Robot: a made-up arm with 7 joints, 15 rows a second.
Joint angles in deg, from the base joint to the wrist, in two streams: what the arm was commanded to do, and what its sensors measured. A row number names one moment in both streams.
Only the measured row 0 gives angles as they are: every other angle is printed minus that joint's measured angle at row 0.
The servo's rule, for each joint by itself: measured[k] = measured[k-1] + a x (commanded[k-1-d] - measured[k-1]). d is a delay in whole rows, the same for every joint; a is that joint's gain. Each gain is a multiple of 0.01, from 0.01 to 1. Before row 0 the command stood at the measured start. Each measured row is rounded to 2 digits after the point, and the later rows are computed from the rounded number. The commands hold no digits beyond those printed.
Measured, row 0: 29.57 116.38 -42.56 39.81 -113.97 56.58 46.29
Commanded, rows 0 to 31: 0.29 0.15 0.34 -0.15 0.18 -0.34 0.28; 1.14 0.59 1.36 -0.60 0.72 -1.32 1.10; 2.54 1.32 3.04 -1.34 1.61 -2.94 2.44; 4.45 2.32 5.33 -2.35 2.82 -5.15 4.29; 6.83 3.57 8.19 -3.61 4.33 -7.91 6.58; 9.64 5.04 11.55 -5.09 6.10 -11.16 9.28; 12.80 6.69 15.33 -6.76 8.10 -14.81 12.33; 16.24 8.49 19.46 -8.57 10.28 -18.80 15.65; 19.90 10.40 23.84 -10.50 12.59 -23.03 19.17; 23.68 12.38 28.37 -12.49 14.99 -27.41 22.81; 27.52 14.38 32.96 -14.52 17.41 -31.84 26.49; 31.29 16.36 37.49 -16.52 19.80 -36.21 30.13; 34.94 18.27 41.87 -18.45 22.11 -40.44 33.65; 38.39 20.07 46.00 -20.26 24.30 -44.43 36.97; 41.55 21.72 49.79 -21.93 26.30 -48.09 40.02; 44.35 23.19 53.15 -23.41 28.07 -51.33 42.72; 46.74 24.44 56.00 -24.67 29.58 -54.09 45.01; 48.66 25.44 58.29 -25.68 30.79 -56.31 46.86; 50.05 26.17 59.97 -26.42 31.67 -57.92 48.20; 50.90 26.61 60.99 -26.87 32.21 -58.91 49.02; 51.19 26.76 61.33 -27.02 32.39 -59.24 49.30; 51.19 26.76 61.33 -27.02 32.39 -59.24 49.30; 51.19 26.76 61.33 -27.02 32.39 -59.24 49.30; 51.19 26.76 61.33 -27.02 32.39 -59.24 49.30; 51.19 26.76 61.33 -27.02 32.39 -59.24 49.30; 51.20 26.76 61.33 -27.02 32.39 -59.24 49.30; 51.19 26.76 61.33 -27.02 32.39 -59.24 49.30; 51.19 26.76 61.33 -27.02 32.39 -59.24 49.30; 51.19 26.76 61.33 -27.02 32.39 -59.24 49.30; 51.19 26.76 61.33 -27.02 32.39 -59.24 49.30; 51.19 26.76 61.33 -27.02 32.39 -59.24 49.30; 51.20 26.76 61.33 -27.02 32.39 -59.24 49.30
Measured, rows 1 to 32: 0.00 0.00 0.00 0.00 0.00 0.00 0.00; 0.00 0.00 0.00 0.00 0.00 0.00 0.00; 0.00 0.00 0.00 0.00 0.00 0.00 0.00; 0.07 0.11 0.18 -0.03 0.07 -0.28 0.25; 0.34 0.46 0.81 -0.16 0.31 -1.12 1.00; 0.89 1.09 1.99 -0.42 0.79 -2.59 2.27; 1.78 1.99 3.76 -0.84 1.54 -4.66 4.05; 3.04 3.14 6.11 -1.45 2.57 -7.29 6.28; 4.69 4.53 8.99 -2.25 3.88 -10.42 8.92; 6.72 6.11 12.35 -3.24 5.44 -13.98 11.92; 9.10 7.85 16.12 -4.41 7.23 -17.88 15.20; 11.80 9.71 20.21 -5.75 9.21 -22.05 18.69; 14.77 11.66 24.53 -7.23 11.35 -26.39 22.32; 17.96 13.65 29.00 -8.83 13.59 -30.80 25.99; 21.29 15.63 33.50 -10.52 15.89 -35.18 29.63; 24.70 17.56 37.94 -12.26 18.19 -39.44 33.17; 28.12 19.39 42.21 -14.02 20.45 -43.48 36.51; 31.48 21.09 46.23 -15.76 22.61 -47.21 39.60; 34.70 22.62 49.90 -17.44 24.63 -50.55 42.35; 37.71 23.95 53.13 -19.03 26.46 -53.42 44.69; 40.45 25.04 55.86 -20.49 28.06 -55.76 46.60; 42.85 25.86 58.04 -21.79 29.40 -57.51 48.01; 44.86 26.41 59.60 -22.91 30.44 -58.64 48.90; 46.44 26.67 60.52 -23.81 31.16 -59.13 49.25; 47.63 26.74 60.95 -24.52 31.62 -59.22 49.29; 48.52 26.75 61.15 -25.07 31.90 -59.24 49.30; 49.19 26.76 61.25 -25.50 32.08 -59.24 49.30; 49.69 26.76 61.29 -25.83 32.19 -59.24 49.30; 50.07 26.76 61.31 -26.09 32.26 -59.24 49.30; 50.35 26.76 61.32 -26.29 32.31 -59.24 49.30; 50.56 26.76 61.33 -26.45 32.34 -59.24 49.30; 50.72 26.76 61.33 -26.58 32.36 -59.24 49.30
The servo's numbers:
d 3
a 0.25 0.73 0.53 0.22 0.37 0.81 0.88

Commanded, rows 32 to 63: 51.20 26.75 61.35 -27.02 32.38 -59.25 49.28; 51.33 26.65 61.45 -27.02 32.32 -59.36 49.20; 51.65 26.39 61.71 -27.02 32.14 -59.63 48.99; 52.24 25.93 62.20 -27.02 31.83 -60.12 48.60; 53.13 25.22 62.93 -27.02 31.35 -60.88 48.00; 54.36 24.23 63.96 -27.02 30.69 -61.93 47.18; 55.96 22.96 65.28 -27.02 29.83 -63.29 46.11; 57.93 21.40 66.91 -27.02 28.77 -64.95 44.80; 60.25 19.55 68.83 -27.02 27.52 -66.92 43.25; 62.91 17.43 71.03 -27.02 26.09 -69.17 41.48; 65.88 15.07 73.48 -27.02 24.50 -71.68 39.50; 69.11 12.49 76.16 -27.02 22.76 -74.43 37.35; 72.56 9.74 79.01 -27.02 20.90 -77.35 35.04; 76.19 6.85 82.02 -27.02 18.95 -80.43 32.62; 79.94 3.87 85.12 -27.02 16.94 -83.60 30.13; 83.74 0.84 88.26 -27.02 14.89 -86.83 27.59; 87.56 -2.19 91.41 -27.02 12.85 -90.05 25.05; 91.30 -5.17 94.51 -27.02 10.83 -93.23 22.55; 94.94 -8.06 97.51 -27.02 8.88 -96.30 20.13; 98.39 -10.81 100.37 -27.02 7.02 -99.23 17.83; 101.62 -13.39 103.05 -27.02 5.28 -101.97 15.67; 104.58 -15.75 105.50 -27.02 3.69 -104.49 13.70; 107.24 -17.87 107.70 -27.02 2.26 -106.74 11.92; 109.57 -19.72 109.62 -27.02 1.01 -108.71 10.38; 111.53 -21.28 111.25 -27.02 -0.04 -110.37 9.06; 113.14 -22.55 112.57 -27.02 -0.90 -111.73 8.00; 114.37 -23.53 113.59 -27.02 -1.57 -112.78 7.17; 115.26 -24.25 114.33 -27.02 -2.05 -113.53 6.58; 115.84 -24.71 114.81 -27.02 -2.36 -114.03 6.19; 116.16 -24.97 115.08 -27.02 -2.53 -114.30 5.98; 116.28 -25.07 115.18 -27.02 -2.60 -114.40 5.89; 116.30 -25.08 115.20 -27.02 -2.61 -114.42 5.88
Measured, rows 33 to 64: 50.84 26.76 61.33 -26.68 32.37 -59.24 49.30; 50.93 26.76 61.33 -26.75 32.38 -59.24 49.30; 51.00 26.76 61.33 -26.81 32.38 -59.24 49.30; 51.05 26.75 61.34 -26.86 32.38 -59.25 49.28; 51.12 26.68 61.40 -26.90 32.36 -59.34 49.21; 51.25 26.47 61.56 -26.93 32.28 -59.57 49.02; 51.50 26.08 61.90 -26.95 32.11 -60.02 48.65; 51.91 25.45 62.45 -26.97 31.83 -60.72 48.08; 52.52 24.56 63.25 -26.98 31.41 -61.70 47.29; 53.38 23.39 64.33 -26.99 30.83 -62.99 46.25; 54.52 21.94 65.70 -27.00 30.07 -64.58 44.97; 55.95 20.20 67.36 -27.00 29.13 -66.48 43.46; 57.69 18.18 69.31 -27.00 28.01 -68.66 41.72; 59.74 15.91 71.52 -27.00 26.71 -71.11 39.77; 62.08 13.41 73.98 -27.00 25.25 -73.80 37.64; 64.70 10.73 76.65 -27.00 23.64 -76.68 35.35; 67.57 7.90 79.50 -27.00 21.90 -79.72 32.95; 70.66 4.96 82.48 -27.00 20.06 -82.86 30.47; 73.93 1.95 85.54 -27.00 18.15 -86.08 27.94; 77.34 -1.07 88.65 -27.00 16.19 -89.30 25.40; 80.83 -4.06 91.76 -27.00 14.21 -92.48 22.89; 84.36 -6.98 94.81 -27.00 12.24 -95.57 20.46; 87.87 -9.78 97.76 -27.00 10.31 -98.53 18.15; 91.31 -12.42 100.56 -27.00 8.45 -101.32 15.97; 94.63 -14.85 103.18 -27.00 6.69 -103.89 13.97; 97.78 -17.05 105.58 -27.00 5.05 -106.20 12.17; 100.73 -19.00 107.72 -27.00 3.56 -108.23 10.59; 103.43 -20.66 109.59 -27.00 2.23 -109.96 9.24; 105.86 -22.04 111.17 -27.00 1.07 -111.39 8.15; 107.99 -23.13 112.45 -27.00 0.09 -112.52 7.29; 109.81 -23.95 113.45 -27.00 -0.70 -113.34 6.67; 111.32 -24.50 114.17 -27.00 -1.31 -113.90 6.25
